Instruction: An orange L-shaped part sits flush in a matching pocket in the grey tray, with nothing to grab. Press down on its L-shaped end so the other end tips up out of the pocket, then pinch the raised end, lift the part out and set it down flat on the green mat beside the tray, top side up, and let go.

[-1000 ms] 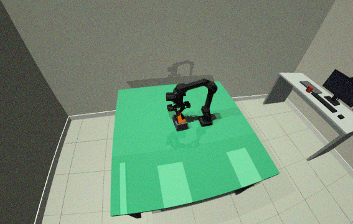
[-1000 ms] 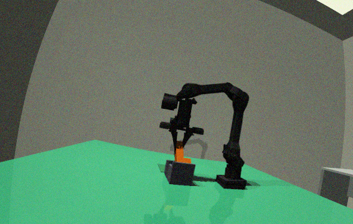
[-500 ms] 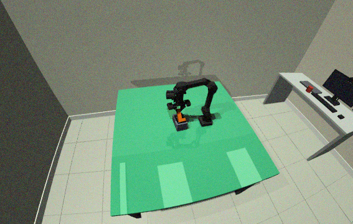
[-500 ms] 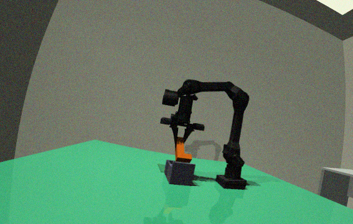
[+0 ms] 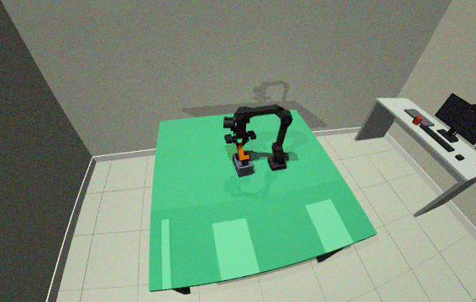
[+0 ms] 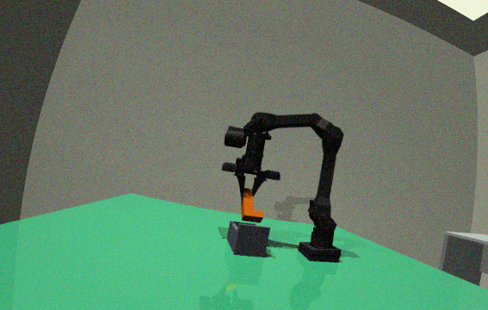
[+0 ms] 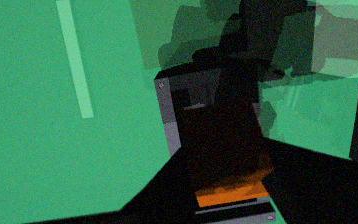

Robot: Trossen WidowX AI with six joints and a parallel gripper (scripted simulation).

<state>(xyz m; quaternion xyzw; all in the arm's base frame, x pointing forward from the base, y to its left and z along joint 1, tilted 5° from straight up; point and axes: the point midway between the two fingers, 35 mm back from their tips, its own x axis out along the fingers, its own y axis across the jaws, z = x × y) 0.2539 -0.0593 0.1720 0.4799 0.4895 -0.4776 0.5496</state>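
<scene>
Right now the dark green mat is 170 mm below my gripper tip and 110 mm to the right of it. From my gripper tip the other things lie so: orange L-shaped part 30 mm to the left, 30 mm below, 20 mm behind.
</scene>
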